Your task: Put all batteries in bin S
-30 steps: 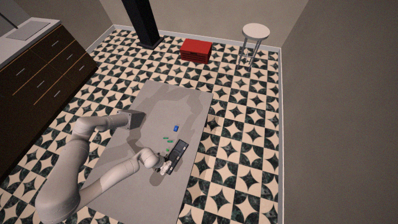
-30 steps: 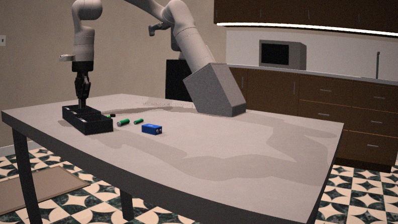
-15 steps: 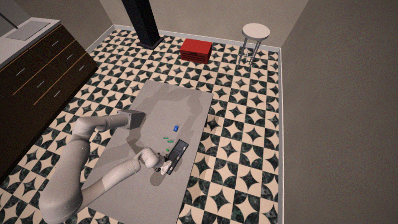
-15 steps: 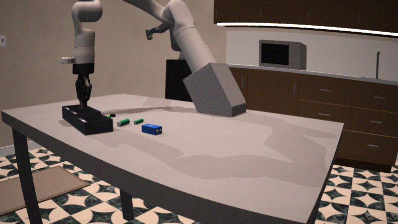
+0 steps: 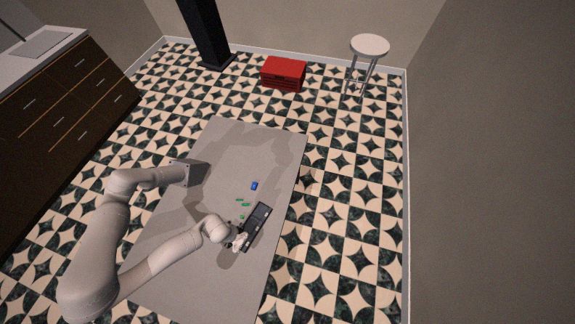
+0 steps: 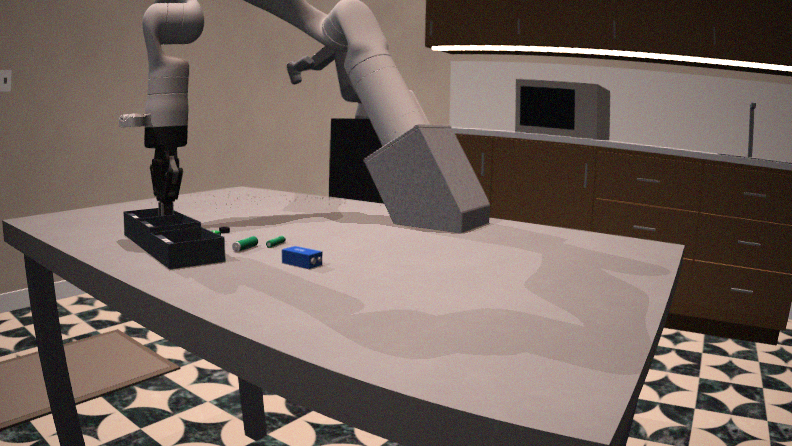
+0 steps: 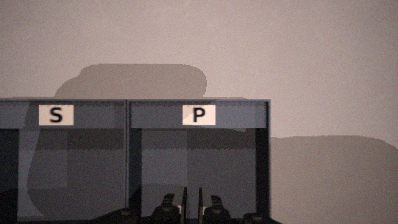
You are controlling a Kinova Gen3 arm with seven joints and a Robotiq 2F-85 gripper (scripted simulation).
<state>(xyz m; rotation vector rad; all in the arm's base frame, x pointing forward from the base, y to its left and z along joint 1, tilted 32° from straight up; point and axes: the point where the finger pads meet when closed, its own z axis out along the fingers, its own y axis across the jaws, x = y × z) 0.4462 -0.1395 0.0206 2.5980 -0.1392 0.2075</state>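
Now: the bin row 8 cm to the left of my hand, 3 cm ahead of it and 2 cm below it. Also, from my hand: small black nut: 10 cm behind, 4 cm to the left, 3 cm below; green battery: 16 cm to the left, 6 cm behind, 3 cm below; green die: 9 cm to the left, 4 cm behind, 3 cm below.
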